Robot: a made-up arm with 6 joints.
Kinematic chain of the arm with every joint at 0, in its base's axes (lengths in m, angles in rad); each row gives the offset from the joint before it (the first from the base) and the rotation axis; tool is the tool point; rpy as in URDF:
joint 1: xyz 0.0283 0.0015 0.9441 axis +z
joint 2: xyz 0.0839 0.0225 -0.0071 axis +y
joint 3: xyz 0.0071 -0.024 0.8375 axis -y
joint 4: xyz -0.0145 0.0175 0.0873 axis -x
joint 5: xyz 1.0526 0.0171 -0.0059 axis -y
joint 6: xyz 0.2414 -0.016 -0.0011 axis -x
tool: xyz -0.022 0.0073 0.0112 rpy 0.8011 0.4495 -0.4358
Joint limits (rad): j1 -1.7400..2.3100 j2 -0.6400..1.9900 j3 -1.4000..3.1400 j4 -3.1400..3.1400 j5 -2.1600..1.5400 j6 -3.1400..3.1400
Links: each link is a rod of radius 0.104 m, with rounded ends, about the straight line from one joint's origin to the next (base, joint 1, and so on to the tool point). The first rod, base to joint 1, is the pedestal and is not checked.
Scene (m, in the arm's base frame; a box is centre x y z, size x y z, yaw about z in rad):
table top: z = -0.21
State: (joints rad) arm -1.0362 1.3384 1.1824 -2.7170 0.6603 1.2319
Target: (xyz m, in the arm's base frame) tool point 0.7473 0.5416 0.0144
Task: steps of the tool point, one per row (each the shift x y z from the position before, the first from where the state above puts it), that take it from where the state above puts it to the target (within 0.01 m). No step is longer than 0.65 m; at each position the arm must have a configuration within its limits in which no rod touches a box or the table.
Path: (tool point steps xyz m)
1: 0.4038 0.4212 -0.2592
2: 0.2043 0.5245 -0.2293
3: -0.0120 0.5327 -0.1866
4: -0.2013 0.4512 -0.1344
5: -0.3280 0.3055 -0.0756
6: -0.3743 0.1337 -0.0140

